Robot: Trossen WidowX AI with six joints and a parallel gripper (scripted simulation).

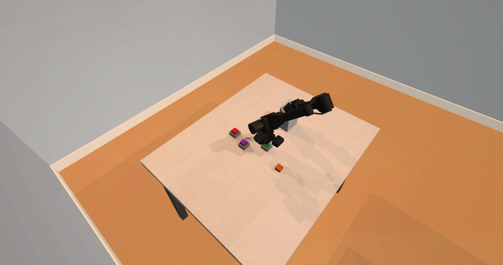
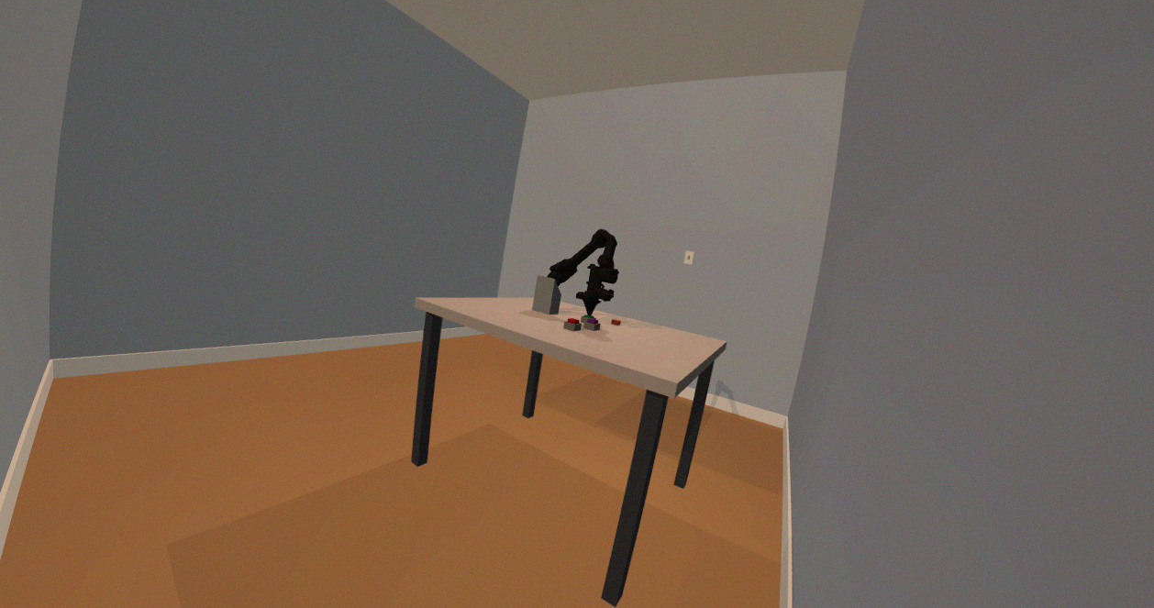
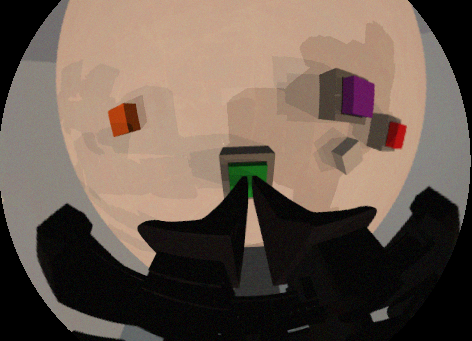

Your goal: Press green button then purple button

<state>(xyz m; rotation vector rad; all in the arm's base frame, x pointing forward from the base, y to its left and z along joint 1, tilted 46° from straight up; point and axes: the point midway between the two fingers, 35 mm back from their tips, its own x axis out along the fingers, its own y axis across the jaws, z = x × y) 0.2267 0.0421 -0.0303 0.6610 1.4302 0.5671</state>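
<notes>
The green button lies 1 cm below my gripper tip. Also, from my gripper tip: white block: 13 cm to the right, 2 cm below, 1 cm ahead; then purple button: 11 cm to the right, 7 cm ahead; then orange block: 14 cm to the left, 7 cm ahead, 2 cm below.
</notes>
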